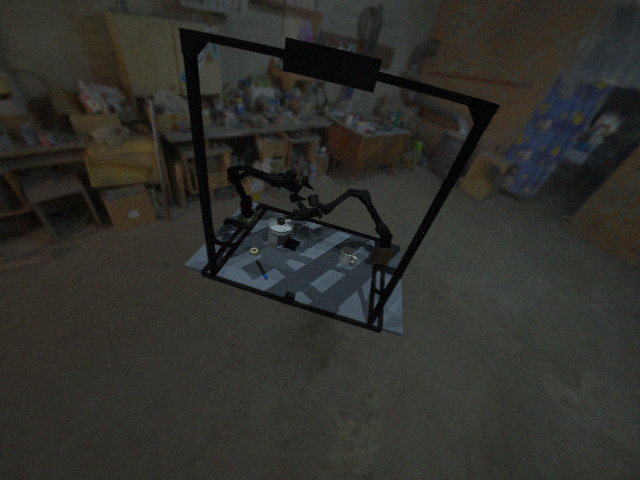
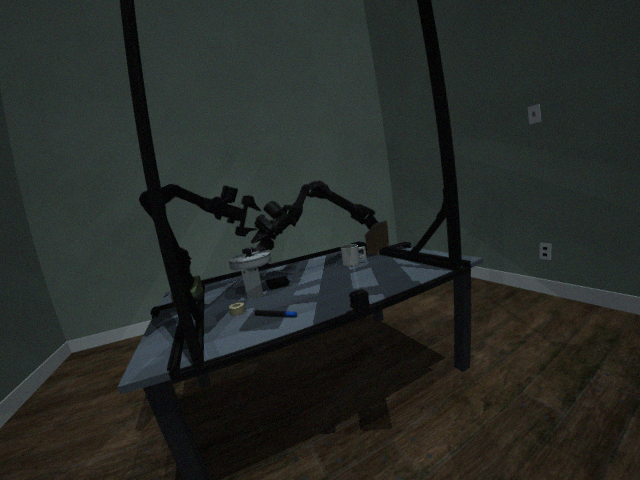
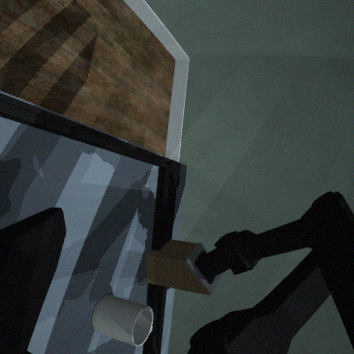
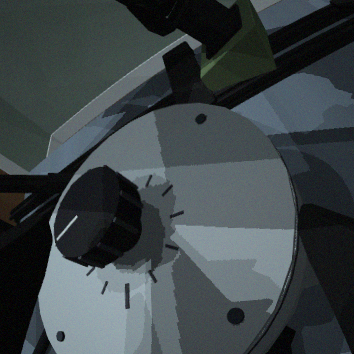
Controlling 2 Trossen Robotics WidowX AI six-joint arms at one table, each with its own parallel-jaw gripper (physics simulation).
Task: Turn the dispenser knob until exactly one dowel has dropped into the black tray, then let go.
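Places are measured from the left arm's base along level axes (x left, y back, z up), in millimetres.
Pixels of known places: left gripper, fingertip midpoint: (image 1: 309,194) (image 3: 190,222); right gripper, fingertip midpoint: (image 1: 286,218) (image 4: 175,224); left arm's base, origin of the base link: (image 1: 248,213) (image 4: 223,30); right arm's base, origin of the base link: (image 1: 384,247) (image 2: 375,227) (image 3: 205,266).
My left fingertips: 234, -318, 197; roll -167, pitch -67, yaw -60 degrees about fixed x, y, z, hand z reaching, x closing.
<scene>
Ahead of a thing's pixels: the offset from my left fingertips to its middle, as dx, dy, dz.
The dispenser is a pale round disc (image 1: 277,227) (image 2: 255,260) (image 4: 225,207) on a stand at the back left of the table. Its black ribbed knob @[-255, +32, -119] (image 1: 281,221) (image 2: 248,250) (image 4: 95,214) carries a white pointer line and has tick marks around it. The small black tray @[-238, -55, -253] (image 1: 291,244) (image 2: 277,281) lies on the table beside the stand; I cannot tell what is in it. My right gripper (image 1: 300,214) (image 2: 263,242) is open and hovers just above the knob without touching it. My left gripper (image 1: 304,187) (image 2: 248,218) is open and empty, higher up.
A pale mug @[-121, -408, -217] (image 1: 348,257) (image 2: 353,255) (image 3: 123,320) stands near the right arm's base. A tape roll @[-444, +74, -252] (image 1: 254,250) (image 2: 237,308) and a blue-tipped marker @[-524, -54, -257] (image 1: 262,270) (image 2: 275,313) lie at the front left. A black frame (image 1: 199,157) (image 2: 442,143) surrounds the table.
</scene>
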